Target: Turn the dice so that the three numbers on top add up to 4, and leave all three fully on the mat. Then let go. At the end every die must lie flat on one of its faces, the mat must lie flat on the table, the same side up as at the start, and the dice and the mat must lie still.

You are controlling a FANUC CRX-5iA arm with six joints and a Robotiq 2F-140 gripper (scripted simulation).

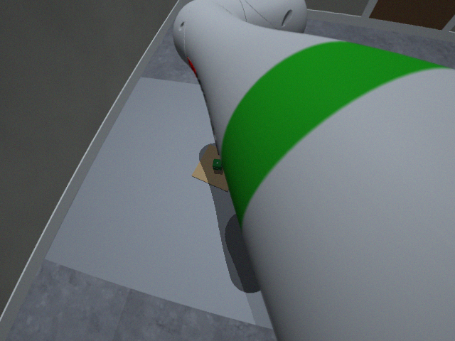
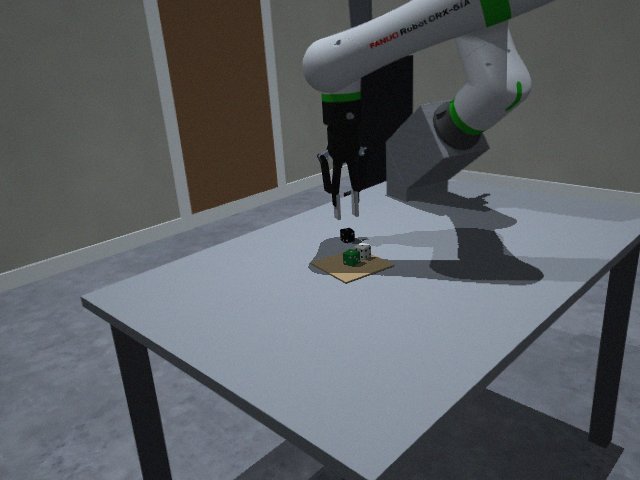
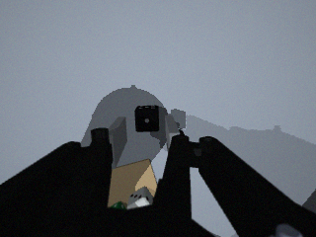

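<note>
Right now my hand is 8 cm above the black die. From my hand the other things lie so: tan mat 10 cm ahead, 12 cm to the left, 10 cm below; white die 6 cm ahead, 11 cm to the left, 8 cm below; green die 10 cm ahead, 12 cm to the left, 8 cm below.
</note>
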